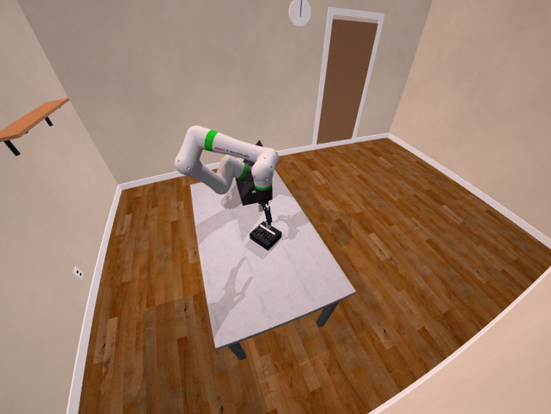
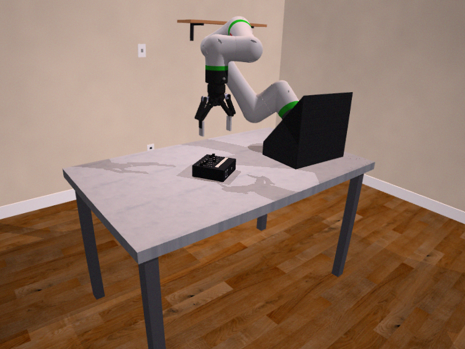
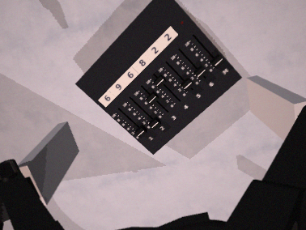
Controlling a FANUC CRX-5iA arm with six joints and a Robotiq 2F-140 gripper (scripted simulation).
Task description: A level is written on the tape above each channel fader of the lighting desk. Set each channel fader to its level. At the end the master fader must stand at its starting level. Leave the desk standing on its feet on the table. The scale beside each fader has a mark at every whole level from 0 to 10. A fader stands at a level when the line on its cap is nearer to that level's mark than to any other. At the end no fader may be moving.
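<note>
My hand is 13 cm above the channel 1 fader cap, 6 cm to the left of it and 3 cm past it. Round my hand: master fader cap 13 cm below, 8 cm ahead, 1 cm to the left.
</note>
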